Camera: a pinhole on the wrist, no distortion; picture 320 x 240 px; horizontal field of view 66.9 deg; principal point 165.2 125.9 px. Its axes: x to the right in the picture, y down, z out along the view. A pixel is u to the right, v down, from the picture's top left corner.
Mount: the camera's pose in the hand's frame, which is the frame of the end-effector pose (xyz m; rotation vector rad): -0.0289 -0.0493 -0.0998 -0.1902 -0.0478 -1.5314
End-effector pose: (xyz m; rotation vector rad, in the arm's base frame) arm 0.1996 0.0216 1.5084 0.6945 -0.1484 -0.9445
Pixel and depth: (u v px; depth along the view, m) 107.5 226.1 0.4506
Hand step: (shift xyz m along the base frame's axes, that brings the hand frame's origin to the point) 0.0782 -0.2491 0.2864
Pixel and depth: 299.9 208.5 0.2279
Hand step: -0.1071 -0.1770 0.0095
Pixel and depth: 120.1 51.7 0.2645
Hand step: -0.0919 0.0066 0.1630
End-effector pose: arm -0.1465 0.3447 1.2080 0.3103 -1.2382 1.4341
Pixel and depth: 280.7 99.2 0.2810
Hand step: 0.0378 -0.2062 0.1277
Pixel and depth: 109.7 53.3 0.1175
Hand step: 0.0149 -0.0441 -0.0331
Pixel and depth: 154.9 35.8 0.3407
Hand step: -0.0818 -0.2635 -0.0035
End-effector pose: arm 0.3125 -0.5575 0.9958 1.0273 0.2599 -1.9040
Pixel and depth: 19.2 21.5 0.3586
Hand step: 0.0794 -0.1467 0.3151
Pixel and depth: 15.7 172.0 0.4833
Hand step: 0.0614 -0.4127 0.2054
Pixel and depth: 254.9 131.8 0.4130
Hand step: -0.2962 -0.1208 0.1582
